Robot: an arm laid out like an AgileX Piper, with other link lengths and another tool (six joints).
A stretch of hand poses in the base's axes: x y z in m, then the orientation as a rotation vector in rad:
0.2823 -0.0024 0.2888 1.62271 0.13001 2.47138
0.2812 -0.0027 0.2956 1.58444 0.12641 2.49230
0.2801 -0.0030 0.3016 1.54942 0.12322 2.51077
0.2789 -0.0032 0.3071 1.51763 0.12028 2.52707
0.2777 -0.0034 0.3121 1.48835 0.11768 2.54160
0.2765 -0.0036 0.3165 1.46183 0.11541 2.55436
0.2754 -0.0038 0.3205 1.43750 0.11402 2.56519
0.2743 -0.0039 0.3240 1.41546 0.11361 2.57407
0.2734 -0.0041 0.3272 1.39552 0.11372 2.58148
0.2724 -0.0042 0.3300 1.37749 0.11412 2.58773
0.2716 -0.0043 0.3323 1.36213 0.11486 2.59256
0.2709 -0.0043 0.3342 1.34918 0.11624 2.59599
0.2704 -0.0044 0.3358 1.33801 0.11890 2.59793
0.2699 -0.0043 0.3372 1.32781 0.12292 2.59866
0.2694 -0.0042 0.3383 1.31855 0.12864 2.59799
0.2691 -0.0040 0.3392 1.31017 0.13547 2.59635
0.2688 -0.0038 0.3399 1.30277 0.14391 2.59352
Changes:
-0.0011 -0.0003 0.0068 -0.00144 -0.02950 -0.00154
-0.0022 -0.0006 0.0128 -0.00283 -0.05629 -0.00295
-0.0034 -0.0008 0.0183 -0.00406 -0.08049 -0.00423
-0.0046 -0.0010 0.0233 -0.00527 -0.10264 -0.00543
-0.0058 -0.0012 0.0277 -0.00645 -0.12259 -0.00652
-0.0069 -0.0014 0.0317 -0.00820 -0.14060 -0.00770
-0.0080 -0.0015 0.0352 -0.01058 -0.15660 -0.00896
-0.0089 -0.0017 0.0384 -0.01322 -0.17088 -0.01024
-0.0099 -0.0018 0.0412 -0.01592 -0.18365 -0.01152
-0.0107 -0.0019 0.0435 -0.01863 -0.19439 -0.01274
-0.0114 -0.0019 0.0454 -0.02161 -0.20321 -0.01390
-0.0119 -0.0020 0.0470 -0.02546 -0.21045 -0.01504
-0.0124 -0.0019 0.0484 -0.03034 -0.21667 -0.01619
-0.0129 -0.0018 0.0495 -0.03654 -0.22182 -0.01737
-0.0132 -0.0016 0.0504 -0.04356 -0.22609 -0.01852
-0.0135 -0.0014 0.0511 -0.05175 -0.22931 -0.01956

